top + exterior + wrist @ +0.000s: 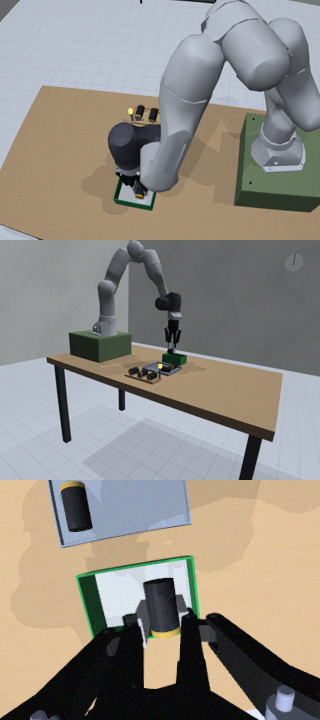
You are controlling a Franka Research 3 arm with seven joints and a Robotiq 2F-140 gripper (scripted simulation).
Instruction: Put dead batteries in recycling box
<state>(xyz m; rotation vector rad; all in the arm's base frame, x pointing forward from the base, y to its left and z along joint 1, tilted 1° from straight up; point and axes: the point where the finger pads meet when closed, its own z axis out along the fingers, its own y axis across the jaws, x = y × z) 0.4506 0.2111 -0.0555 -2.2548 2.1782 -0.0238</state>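
Now: hand 3 cm short of the green recycling box and 9 cm above it. From my hand the other things lie so: bulb 15 cm ahead, 36 cm to the right, 3 cm below; then grey bulb post 15 cm ahead, 36 cm to the right, 7 cm below; then tray 5 cm ahead, 19 cm to the right, 10 cm below.
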